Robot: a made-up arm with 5 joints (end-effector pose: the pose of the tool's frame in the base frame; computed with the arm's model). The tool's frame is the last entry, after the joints. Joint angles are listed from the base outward.
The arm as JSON. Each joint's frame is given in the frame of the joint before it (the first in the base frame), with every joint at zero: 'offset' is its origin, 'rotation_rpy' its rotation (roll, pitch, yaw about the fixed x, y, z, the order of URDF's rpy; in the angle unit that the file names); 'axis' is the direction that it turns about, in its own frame. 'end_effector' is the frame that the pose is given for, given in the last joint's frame.
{
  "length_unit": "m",
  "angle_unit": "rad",
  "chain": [
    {
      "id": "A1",
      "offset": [
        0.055,
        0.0,
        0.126
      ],
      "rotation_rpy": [
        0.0,
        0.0,
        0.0
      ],
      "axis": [
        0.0,
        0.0,
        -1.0
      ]
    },
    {
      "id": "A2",
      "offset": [
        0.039,
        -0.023,
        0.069
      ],
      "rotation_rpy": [
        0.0,
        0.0,
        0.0
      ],
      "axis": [
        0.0,
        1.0,
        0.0
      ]
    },
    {
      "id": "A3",
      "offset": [
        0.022,
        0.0,
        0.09
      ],
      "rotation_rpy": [
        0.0,
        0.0,
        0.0
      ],
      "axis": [
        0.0,
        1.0,
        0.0
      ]
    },
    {
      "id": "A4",
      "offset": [
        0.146,
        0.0,
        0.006
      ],
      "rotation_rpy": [
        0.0,
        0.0,
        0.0
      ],
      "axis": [
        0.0,
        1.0,
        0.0
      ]
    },
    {
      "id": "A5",
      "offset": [
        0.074,
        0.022,
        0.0
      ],
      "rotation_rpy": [
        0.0,
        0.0,
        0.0
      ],
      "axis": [
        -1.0,
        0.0,
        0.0
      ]
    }
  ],
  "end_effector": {
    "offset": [
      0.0,
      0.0,
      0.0
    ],
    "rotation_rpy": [
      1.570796,
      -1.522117,
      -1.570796
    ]
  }
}
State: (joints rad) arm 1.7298 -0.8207 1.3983 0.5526 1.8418
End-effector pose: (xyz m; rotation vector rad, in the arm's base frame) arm 0.0310 -0.1433 0.1308 -0.4327 0.0835 0.0623
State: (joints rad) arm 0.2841 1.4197 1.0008 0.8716 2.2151
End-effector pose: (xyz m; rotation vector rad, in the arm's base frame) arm 0.0091 0.0124 0.0970 1.8185 0.6546 1.3431
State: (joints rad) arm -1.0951 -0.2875 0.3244 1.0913 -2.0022
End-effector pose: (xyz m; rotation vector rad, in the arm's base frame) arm 0.1532 0.1884 0.2213 0.4597 0.0010 -0.9396
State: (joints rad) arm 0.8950 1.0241 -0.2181 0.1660 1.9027
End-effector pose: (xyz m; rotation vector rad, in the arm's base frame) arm 0.2259 -0.2148 0.0607 -0.6098 -0.1213 0.9293
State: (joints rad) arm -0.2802 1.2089 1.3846 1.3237 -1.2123
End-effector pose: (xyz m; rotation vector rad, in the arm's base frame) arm 0.0136 -0.0130 0.1769 -1.6703 1.7205 -0.4743
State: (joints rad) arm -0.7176 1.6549 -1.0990 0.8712 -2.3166
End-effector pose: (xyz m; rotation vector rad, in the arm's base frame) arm 0.2550 0.1733 0.0203 0.1612 -0.0047 -1.6446
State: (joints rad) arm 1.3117 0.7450 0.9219 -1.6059 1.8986
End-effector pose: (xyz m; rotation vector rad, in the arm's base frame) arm 0.1007 -0.1762 0.0958 -1.5250 0.0153 0.4310
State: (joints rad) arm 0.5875 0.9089 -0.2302 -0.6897 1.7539
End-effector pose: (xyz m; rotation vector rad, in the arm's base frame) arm 0.3166 -0.1754 0.1468 -1.5043 -0.6798 0.8657
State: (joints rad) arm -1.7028 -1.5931 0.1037 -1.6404 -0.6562
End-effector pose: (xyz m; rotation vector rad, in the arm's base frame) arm 0.0717 -0.1184 0.3619 -1.5283 0.5874 0.7743
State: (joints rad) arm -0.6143 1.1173 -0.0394 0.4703 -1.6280
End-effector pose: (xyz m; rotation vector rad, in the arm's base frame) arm 0.2236 0.1177 0.0149 0.0216 -0.0098 -1.0623
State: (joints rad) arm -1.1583 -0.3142 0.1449 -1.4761 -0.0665
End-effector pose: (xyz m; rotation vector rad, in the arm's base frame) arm 0.1239 0.1549 0.3917 -1.8291 2.4735 0.0572
